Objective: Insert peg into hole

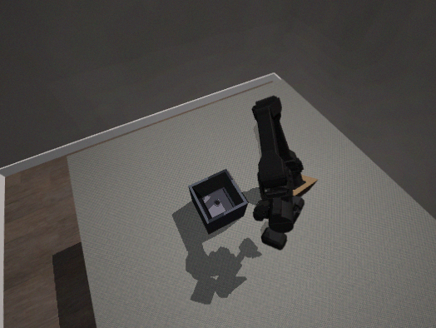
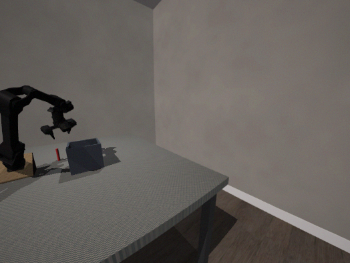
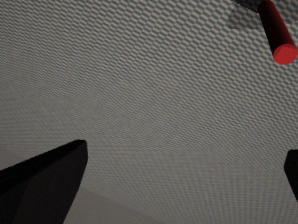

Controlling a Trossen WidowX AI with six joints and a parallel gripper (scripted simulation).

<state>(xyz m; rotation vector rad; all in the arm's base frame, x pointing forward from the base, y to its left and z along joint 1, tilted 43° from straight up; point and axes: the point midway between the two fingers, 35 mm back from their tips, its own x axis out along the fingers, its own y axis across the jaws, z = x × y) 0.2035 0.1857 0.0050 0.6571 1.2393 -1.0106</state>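
Right now the red peg is 40 mm behind my hand, 20 mm to the right of it and 140 mm below it. The rest, counted from my hand: grey plate: 110 mm ahead, 230 mm to the right, 140 mm below.
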